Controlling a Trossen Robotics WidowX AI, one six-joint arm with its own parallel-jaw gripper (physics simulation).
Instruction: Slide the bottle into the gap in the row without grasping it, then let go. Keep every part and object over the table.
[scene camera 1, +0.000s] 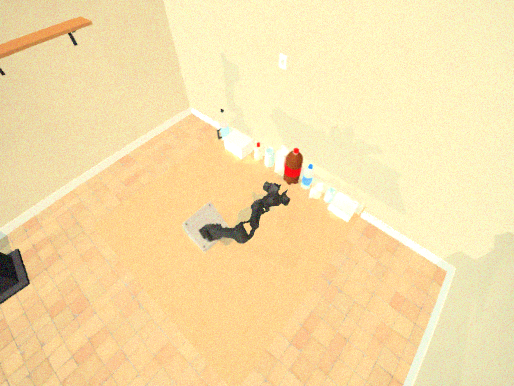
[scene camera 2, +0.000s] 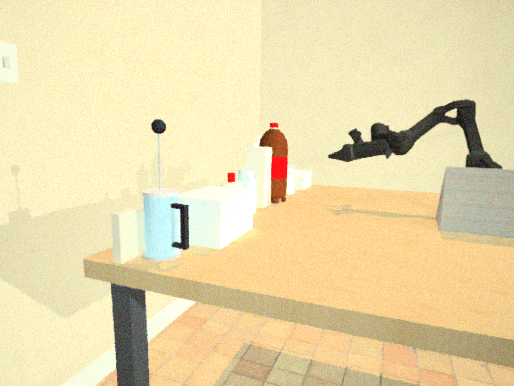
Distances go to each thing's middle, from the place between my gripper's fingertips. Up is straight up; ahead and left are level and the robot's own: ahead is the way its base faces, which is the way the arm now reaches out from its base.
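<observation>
Distances counted from my hand: brown bottle (scene camera 2: 274, 138) 9 cm to the left, 19 cm ahead, 3 cm below; tall white carton (scene camera 2: 258, 158) 20 cm to the left, 20 cm ahead, 5 cm below. Going by their middles, the brown bottle is the nearest to my hand of the things named here.
</observation>
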